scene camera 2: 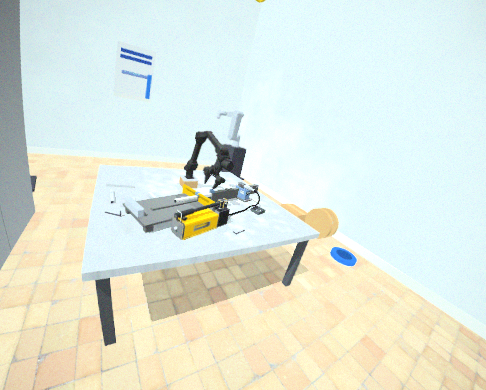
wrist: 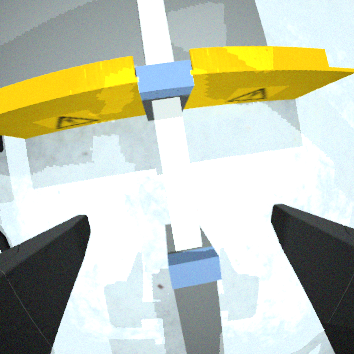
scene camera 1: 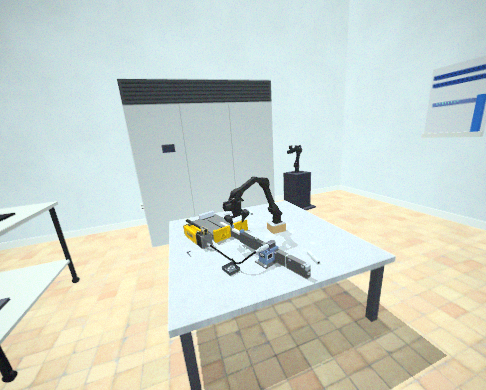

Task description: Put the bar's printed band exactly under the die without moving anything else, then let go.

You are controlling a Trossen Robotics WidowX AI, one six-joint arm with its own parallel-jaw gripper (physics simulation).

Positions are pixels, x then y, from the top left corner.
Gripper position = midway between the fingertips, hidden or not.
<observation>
My gripper [wrist: 180, 219] is open, holding nothing. Also in view: a pale bar [wrist: 169, 126].
</observation>
